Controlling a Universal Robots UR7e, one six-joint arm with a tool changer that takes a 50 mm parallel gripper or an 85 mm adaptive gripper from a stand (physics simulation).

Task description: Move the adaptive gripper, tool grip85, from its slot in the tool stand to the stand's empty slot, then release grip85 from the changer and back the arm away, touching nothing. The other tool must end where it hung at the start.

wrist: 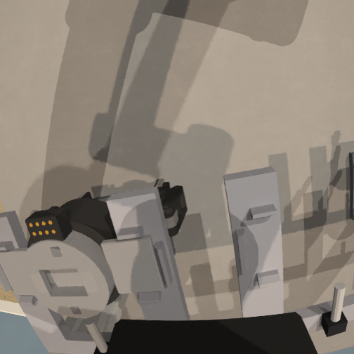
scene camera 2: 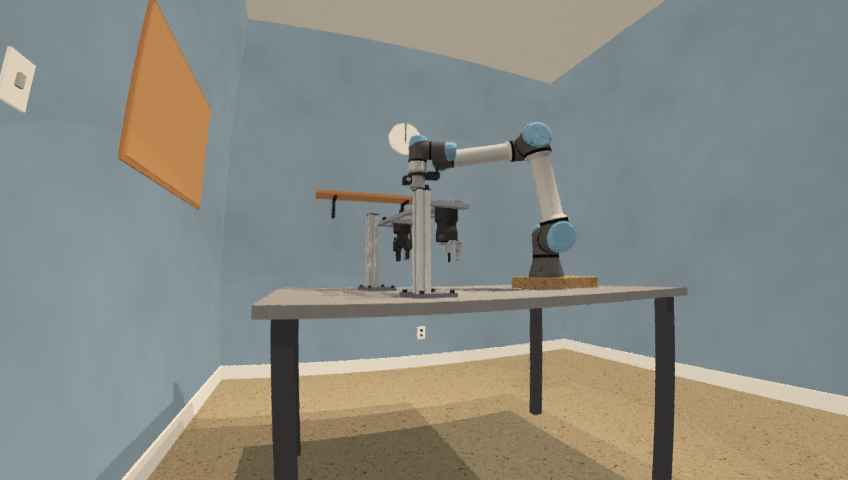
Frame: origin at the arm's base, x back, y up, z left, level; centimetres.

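Where they show: arm's base at its link origin: (scene camera 2: pixel 546 277).
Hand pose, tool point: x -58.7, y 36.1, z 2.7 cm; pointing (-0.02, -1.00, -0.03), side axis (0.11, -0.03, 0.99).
Observation:
Each offset is from my tool point to the top centre of the thing. "spot": to the spot under its first point.
The adaptive gripper grip85 {dx -4.3, dy -10.9, dz -8.5 cm} (scene camera 2: pixel 402 240) (wrist: pixel 90 217) hangs in the far slot of the tool stand (scene camera 2: pixel 421 249). In the wrist view its grey round changer plate sits between two fork arms at the lower left, and its dark fingers show below. The other tool {dx +5.3, dy -10.9, dz +26.2 cm} (scene camera 2: pixel 446 226), with light fingers, hangs in the near slot. The arm's bare changer (scene camera 2: pixel 418 180) is above the stand and carries no tool. In the wrist view, a fork arm (wrist: pixel 262 247) of the empty slot stands right of grip85, with no tool plate beside it.
The stand's far post {spot: dx -17.5, dy -24.3, dz -7.9 cm} (scene camera 2: pixel 371 249) rises from the table (scene camera 2: pixel 345 308). A grey upright pin (wrist: pixel 338 302) stands at the lower right in the wrist view. A dark part of the arm's end (wrist: pixel 215 337) covers the bottom. An orange shelf (scene camera 2: pixel 357 196) is on the wall behind the stand.

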